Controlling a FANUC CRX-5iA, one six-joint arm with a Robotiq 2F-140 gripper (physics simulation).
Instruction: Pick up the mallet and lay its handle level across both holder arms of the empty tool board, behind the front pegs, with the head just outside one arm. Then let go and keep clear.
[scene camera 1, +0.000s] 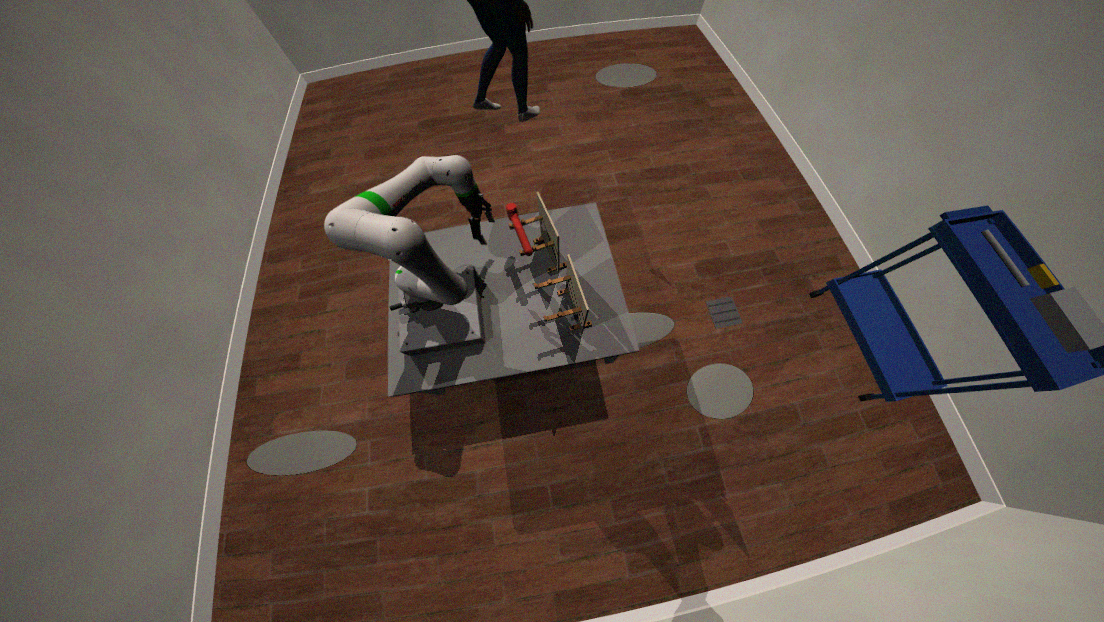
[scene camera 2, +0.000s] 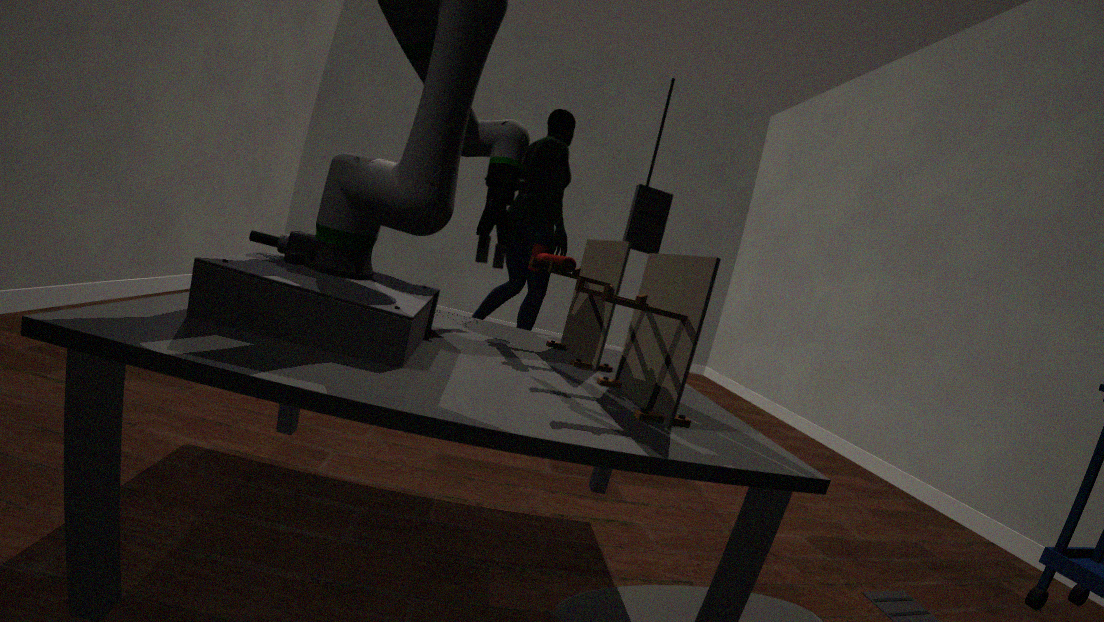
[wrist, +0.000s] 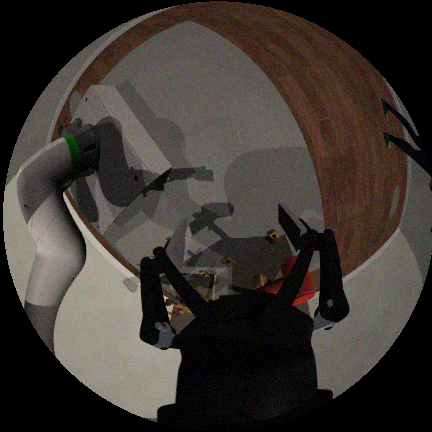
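Seen in the pictures: gripper, fingertip midpoint: (scene camera 1: 488, 232) (scene camera 2: 489, 265) (wrist: 233, 219); arm's base at its link origin: (scene camera 2: 338, 270) (wrist: 85, 149).
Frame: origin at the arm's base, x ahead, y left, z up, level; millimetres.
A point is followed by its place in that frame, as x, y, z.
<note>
The red mallet (scene camera 1: 519, 230) @[493, 95, 151] (scene camera 2: 554, 261) @[479, 32, 133] lies across the holder arms of the far tool board (scene camera 1: 547, 231) @[622, 90, 86] (scene camera 2: 604, 266) @[623, 54, 154]. Its head is at the far end in scene camera 1. Part of the mallet (wrist: 302, 287) @[469, 228, 161] shows behind a finger in the wrist view. The empty tool board (scene camera 1: 577, 293) @[632, -274, 129] (scene camera 2: 672, 285) @[633, -261, 142] stands upright nearer scene camera 2, with two pegged holder arms sticking out toward the robot's side. My gripper (scene camera 1: 487, 231) @[352, 187, 82] (scene camera 2: 489, 259) @[352, 187, 82] (wrist: 233, 219) @[352, 187, 82] is open and empty, pointing down, beside the mallet on the robot's side and apart from it.
Both boards stand on the grey table (scene camera 1: 448, 247) @[111, 315, -103] (scene camera 2: 494, 386) @[329, -289, -103] (wrist: 225, 90) @[172, 322, -103] with the robot's pedestal (scene camera 1: 440, 330) @[6, -181, -8] (scene camera 2: 309, 309) @[9, -250, -42]. A person (scene camera 1: 506, 46) (scene camera 2: 544, 185) is on the floor beyond the table. A blue cart (scene camera 1: 884, 336) stands to the right in scene camera 1.
</note>
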